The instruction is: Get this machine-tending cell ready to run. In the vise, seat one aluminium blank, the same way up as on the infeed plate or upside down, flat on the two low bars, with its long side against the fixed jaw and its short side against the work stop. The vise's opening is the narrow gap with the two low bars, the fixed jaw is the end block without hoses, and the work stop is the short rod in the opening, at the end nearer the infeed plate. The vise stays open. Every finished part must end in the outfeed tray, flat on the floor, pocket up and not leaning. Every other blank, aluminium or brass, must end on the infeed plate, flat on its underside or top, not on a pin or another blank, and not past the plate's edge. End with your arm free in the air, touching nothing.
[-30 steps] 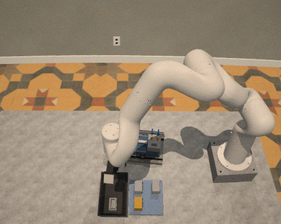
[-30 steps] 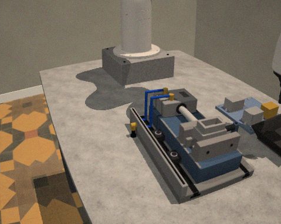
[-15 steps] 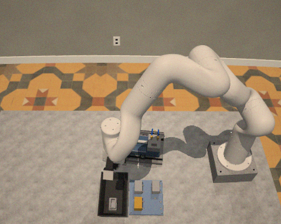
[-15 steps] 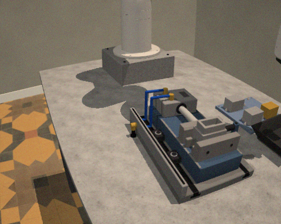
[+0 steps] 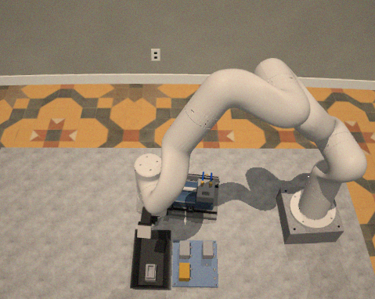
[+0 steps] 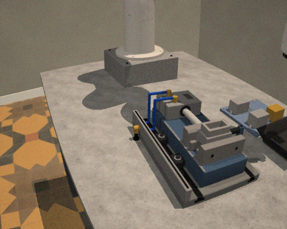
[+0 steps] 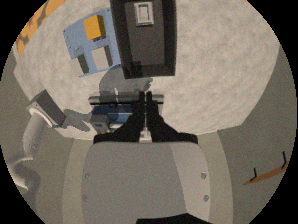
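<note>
My gripper is now 3 cm past the fixed jaw, 22 cm to the left of it and 12 cm above it. From my hand the other things lie so: vise: 12 cm behind, 20 cm to the right, 16 cm below; work stop: 5 cm behind, 17 cm to the right, 11 cm below; brass blank: 10 cm behind, 14 cm to the left, 17 cm below.
</note>
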